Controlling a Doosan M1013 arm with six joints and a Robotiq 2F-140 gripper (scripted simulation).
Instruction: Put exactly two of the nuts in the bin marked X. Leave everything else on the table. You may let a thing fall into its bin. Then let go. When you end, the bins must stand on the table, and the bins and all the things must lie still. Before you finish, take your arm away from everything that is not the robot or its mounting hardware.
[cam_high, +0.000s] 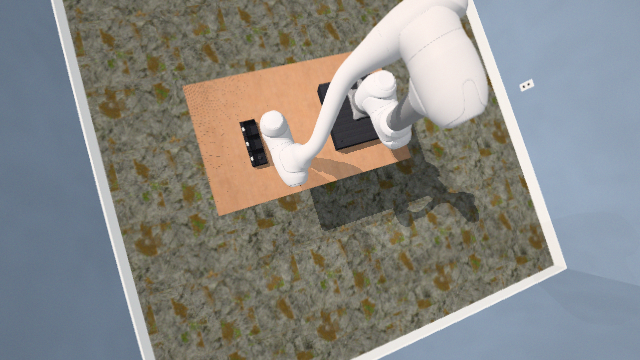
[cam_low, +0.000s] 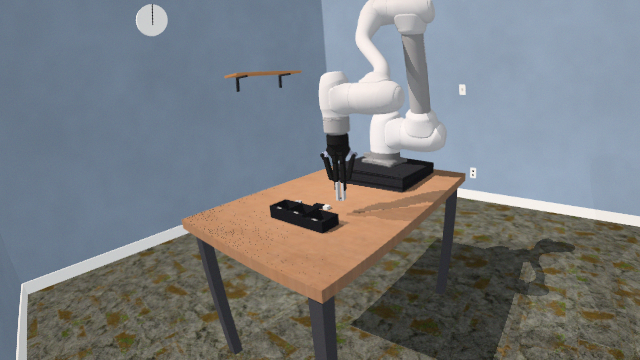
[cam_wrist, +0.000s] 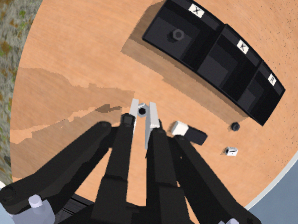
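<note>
My hand is 120 mm short of the black bin row, 70 mm to the left of it and 70 mm above it. From my hand the other things lie so: white piece 220 mm to the right, 80 mm below; then pale nut 30 mm below.
</note>
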